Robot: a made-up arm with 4 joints. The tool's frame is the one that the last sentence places.
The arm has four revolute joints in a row. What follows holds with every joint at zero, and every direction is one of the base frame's. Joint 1 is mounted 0.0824 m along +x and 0.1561 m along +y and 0.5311 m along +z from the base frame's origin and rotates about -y. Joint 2 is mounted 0.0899 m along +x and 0.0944 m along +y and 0.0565 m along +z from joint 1 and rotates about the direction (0.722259, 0.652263, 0.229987). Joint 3 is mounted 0.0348 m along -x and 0.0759 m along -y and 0.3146 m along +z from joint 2 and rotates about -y. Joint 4 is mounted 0.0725 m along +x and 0.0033 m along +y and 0.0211 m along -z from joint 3 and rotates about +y. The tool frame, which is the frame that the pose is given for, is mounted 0.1 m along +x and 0.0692 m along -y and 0.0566 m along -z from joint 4; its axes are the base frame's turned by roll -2.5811, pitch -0.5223 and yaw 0.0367 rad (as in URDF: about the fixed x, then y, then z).
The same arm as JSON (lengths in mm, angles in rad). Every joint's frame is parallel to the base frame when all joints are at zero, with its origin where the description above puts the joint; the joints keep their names.
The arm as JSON. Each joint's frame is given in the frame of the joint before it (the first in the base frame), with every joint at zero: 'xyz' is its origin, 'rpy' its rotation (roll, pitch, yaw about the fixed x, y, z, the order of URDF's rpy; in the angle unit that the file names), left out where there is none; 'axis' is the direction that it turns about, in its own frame. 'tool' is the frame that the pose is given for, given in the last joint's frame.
{"units": {"length": "mm", "angle": "rad"}, "joints": [{"name": "joint 1", "type": "revolute", "origin": {"xyz": [82.4, 156.1, 531.1]}, "axis": "-y"}, {"name": "joint 2", "type": "revolute", "origin": {"xyz": [89.9, 94.4, 56.5]}, "axis": [0.722259, 0.652263, 0.229987]}, {"name": "joint 3", "type": "revolute", "origin": {"xyz": [-34.8, -75.9, 314.6]}, "axis": "-y"}, {"name": "joint 4", "type": "revolute", "origin": {"xyz": [72.5, 3.3, -21.1]}, "axis": "+y"}], "tool": {"origin": {"xyz": [100.0, -69.2, -56.6], "rpy": [-2.5811, -0.5223, 0.0367]}}}
